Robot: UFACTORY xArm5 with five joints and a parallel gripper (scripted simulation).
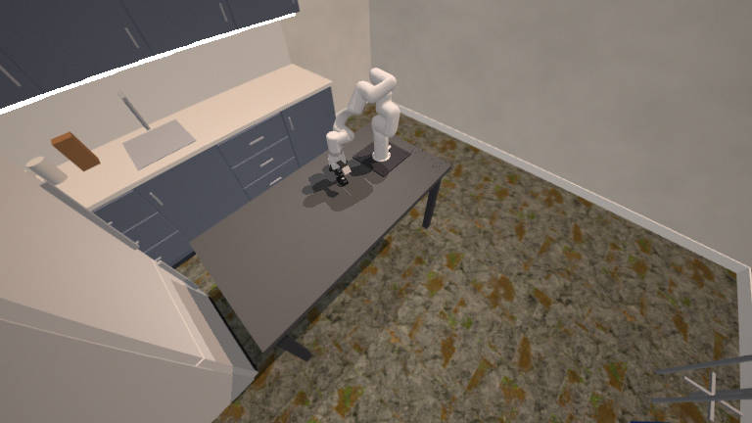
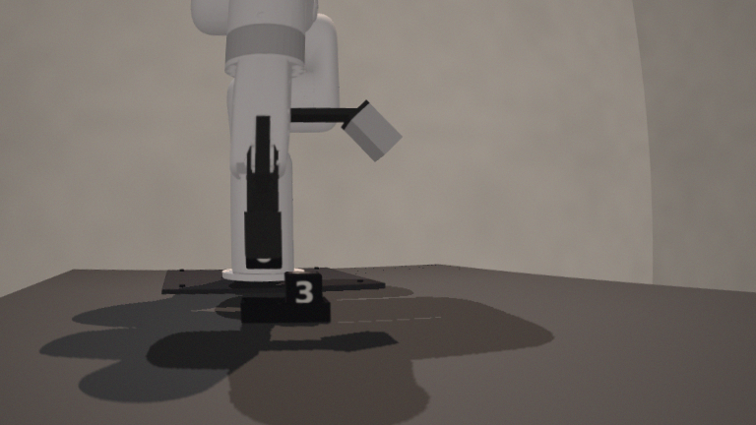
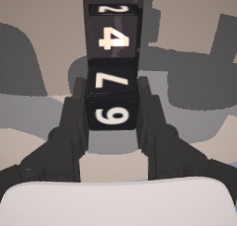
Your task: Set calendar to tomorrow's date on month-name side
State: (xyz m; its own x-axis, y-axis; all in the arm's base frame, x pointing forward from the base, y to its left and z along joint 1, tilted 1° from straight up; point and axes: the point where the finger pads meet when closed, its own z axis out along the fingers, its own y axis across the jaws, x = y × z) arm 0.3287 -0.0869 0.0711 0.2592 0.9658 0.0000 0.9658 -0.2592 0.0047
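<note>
The black calendar tray is 10 mm ahead of my hand, 20 mm to the left of it and 70 mm below it.
</note>
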